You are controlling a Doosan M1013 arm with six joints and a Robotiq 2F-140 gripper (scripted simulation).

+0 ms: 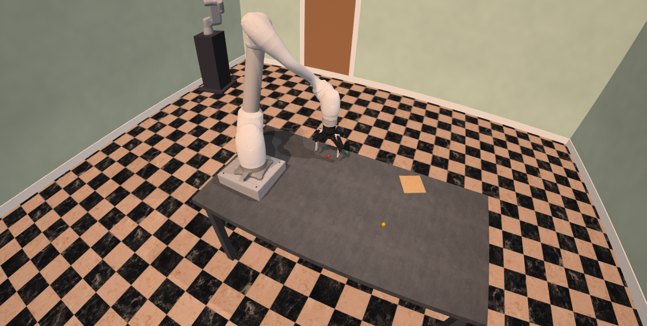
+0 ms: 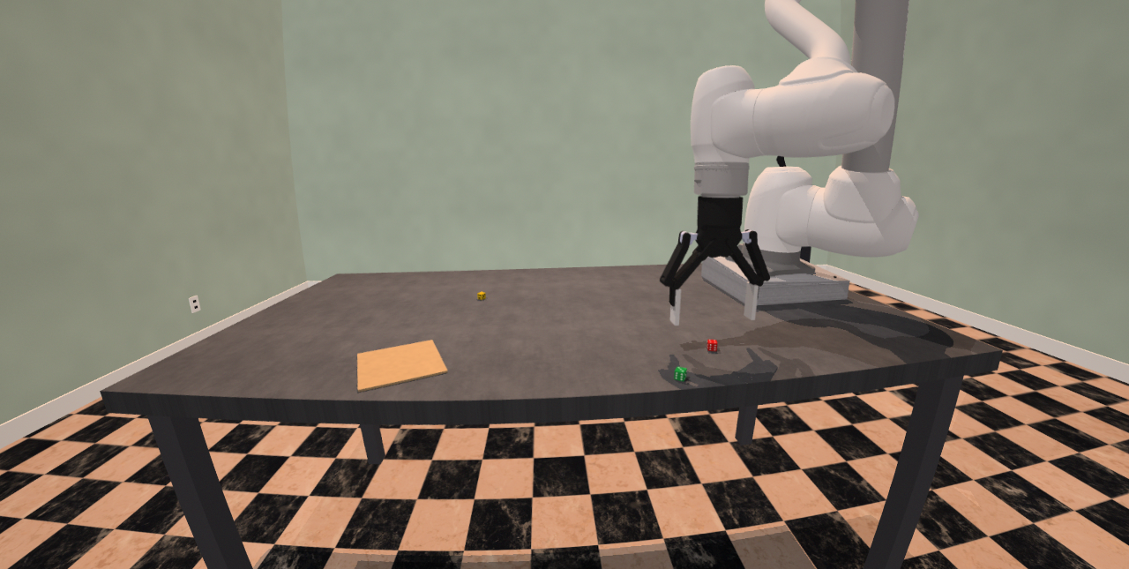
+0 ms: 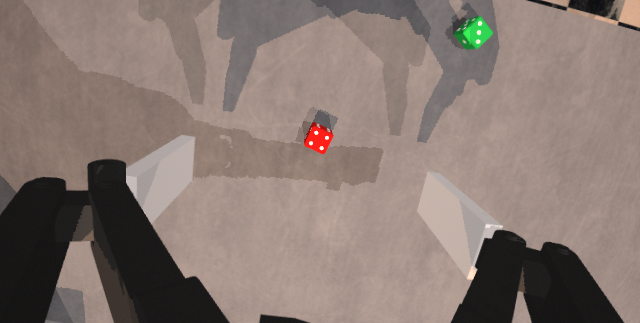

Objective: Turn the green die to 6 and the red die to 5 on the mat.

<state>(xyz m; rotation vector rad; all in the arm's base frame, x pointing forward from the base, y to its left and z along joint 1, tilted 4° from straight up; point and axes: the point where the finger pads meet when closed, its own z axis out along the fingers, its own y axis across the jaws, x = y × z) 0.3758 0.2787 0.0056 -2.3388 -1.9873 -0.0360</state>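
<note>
The red die lies 5 cm below my hand, 1 cm to the left of it and 1 cm ahead of it. The rest, counted from my hand: yellow die (42 cm to the right, 41 cm ahead, 5 cm below); orange mat (56 cm ahead, 7 cm to the right, 6 cm below); green die (11 cm ahead, 9 cm to the left, 5 cm below).
</note>
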